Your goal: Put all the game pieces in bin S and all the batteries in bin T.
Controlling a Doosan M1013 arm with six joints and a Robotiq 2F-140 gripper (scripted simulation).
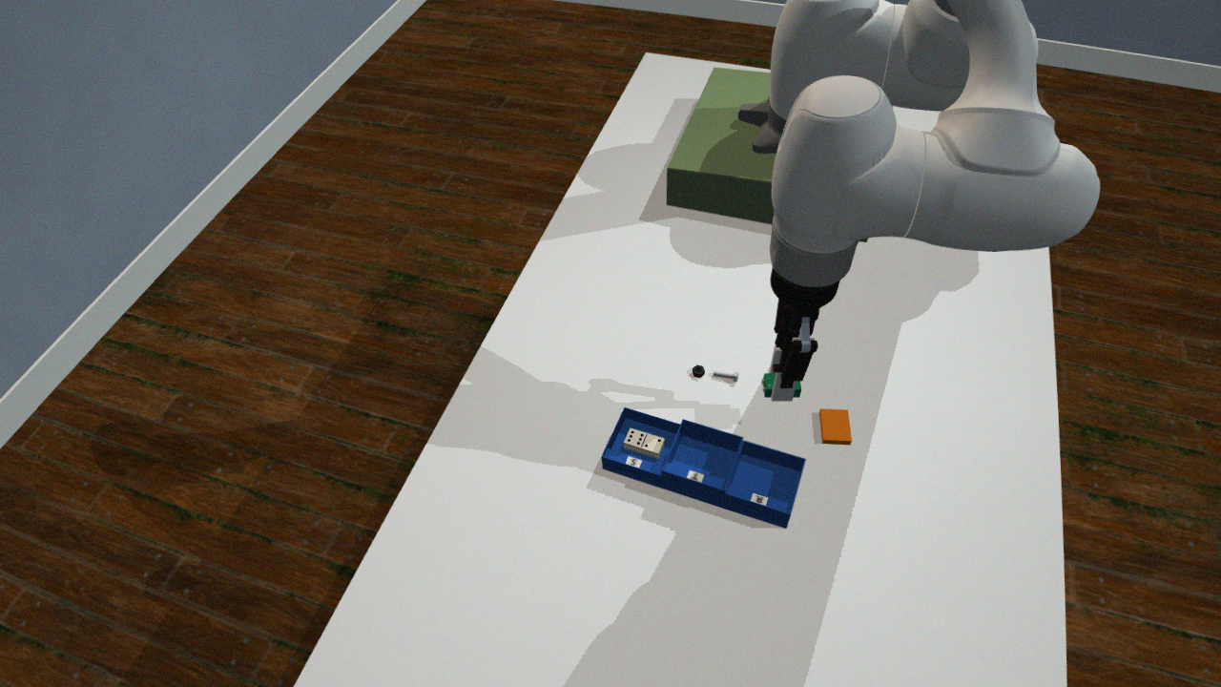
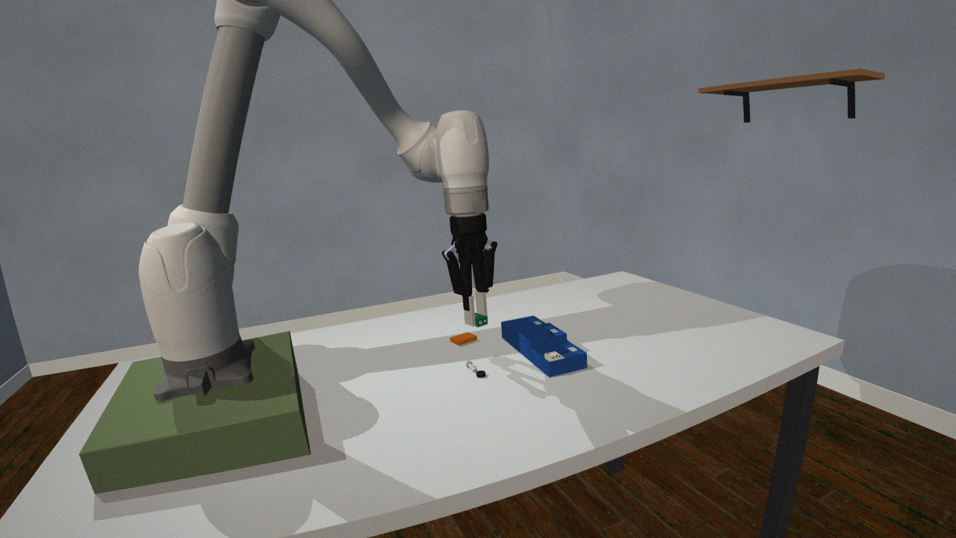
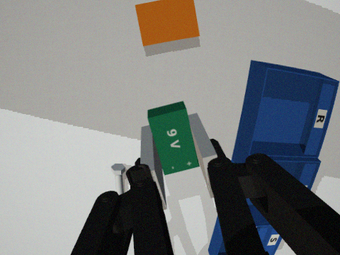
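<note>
My gripper is now 110 mm short of the blue three-compartment bin, 80 mm to the left of it and 80 mm above it. Round my hand: grey bolt: 100 mm below, 70 mm to the right, 50 mm behind; then green 9 V battery: 30 mm below, 10 mm to the right; then orange block: 100 mm below, 80 mm to the left.
</note>
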